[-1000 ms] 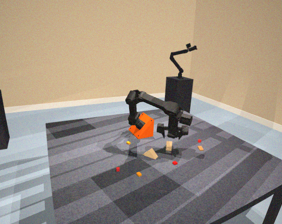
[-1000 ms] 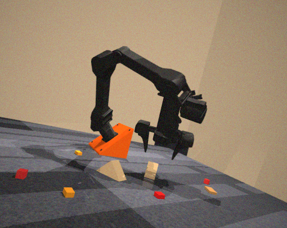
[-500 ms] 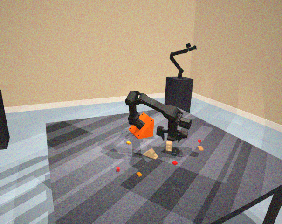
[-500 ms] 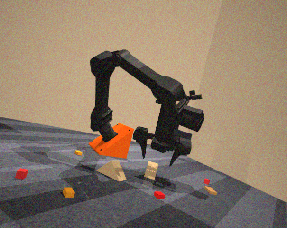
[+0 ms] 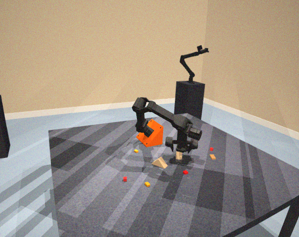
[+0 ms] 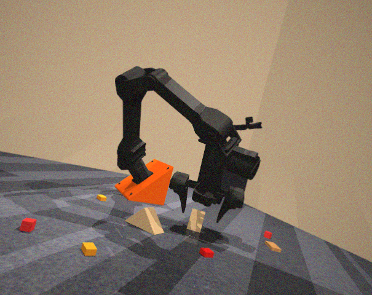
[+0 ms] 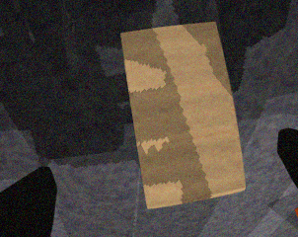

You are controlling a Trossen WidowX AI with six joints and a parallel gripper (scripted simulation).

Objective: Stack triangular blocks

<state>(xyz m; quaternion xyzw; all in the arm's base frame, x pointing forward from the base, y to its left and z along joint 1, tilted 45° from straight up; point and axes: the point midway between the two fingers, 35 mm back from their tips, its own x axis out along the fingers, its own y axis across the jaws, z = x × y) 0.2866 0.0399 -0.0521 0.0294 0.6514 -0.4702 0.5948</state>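
My gripper tip is 30 mm short of the triangular block, 170 mm to the left of it and 10 mm above it.
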